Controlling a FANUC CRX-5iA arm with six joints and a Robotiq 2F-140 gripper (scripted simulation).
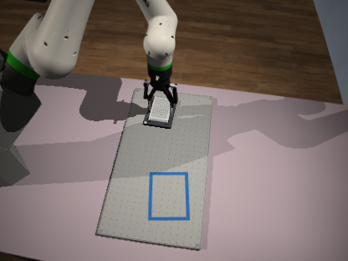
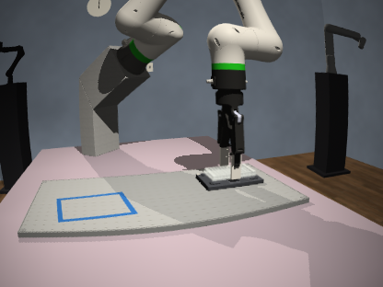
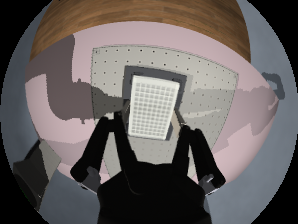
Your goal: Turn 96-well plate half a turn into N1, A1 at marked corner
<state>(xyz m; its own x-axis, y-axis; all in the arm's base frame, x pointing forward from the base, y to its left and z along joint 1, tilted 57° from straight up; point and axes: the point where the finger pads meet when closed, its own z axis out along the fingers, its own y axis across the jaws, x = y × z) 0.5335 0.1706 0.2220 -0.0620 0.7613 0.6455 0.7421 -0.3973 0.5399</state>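
My hand is 2 cm above the white 96-well plate. Also, from my hand: dark plate nest N1: 4 cm below.
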